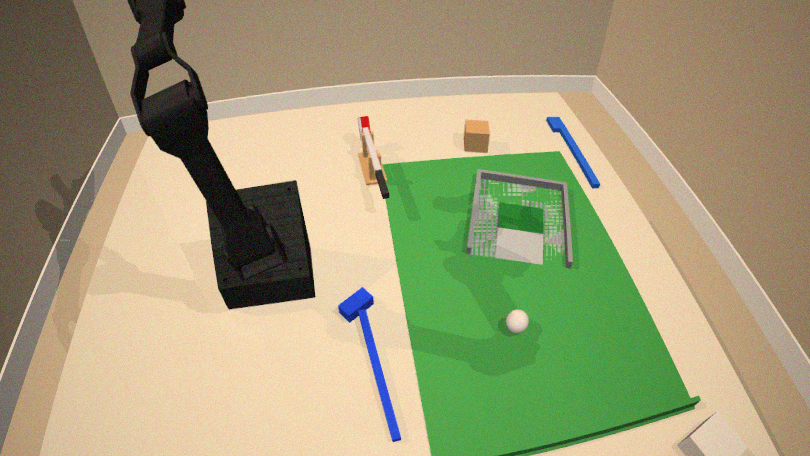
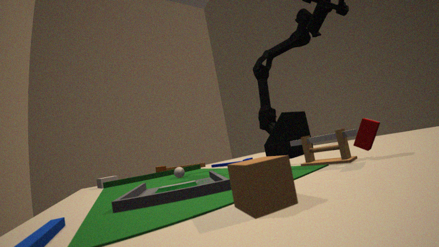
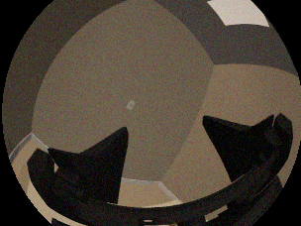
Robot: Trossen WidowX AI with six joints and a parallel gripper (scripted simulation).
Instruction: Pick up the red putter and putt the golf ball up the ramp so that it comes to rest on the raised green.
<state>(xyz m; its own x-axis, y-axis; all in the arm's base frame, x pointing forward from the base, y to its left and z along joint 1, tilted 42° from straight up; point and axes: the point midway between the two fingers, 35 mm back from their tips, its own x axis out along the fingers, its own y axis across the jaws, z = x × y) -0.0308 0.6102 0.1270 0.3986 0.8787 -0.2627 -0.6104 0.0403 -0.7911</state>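
My gripper tip is now 600 mm above the blue putter, 590 mm to the left of it and 190 mm short of it. Round my gripper tip: wooden stand: 580 mm below, 290 mm ahead, 90 mm to the right; then green mat: 610 mm below, 510 mm ahead, 470 mm to the right; then brown cube: 590 mm below, 570 mm ahead, 60 mm to the right.
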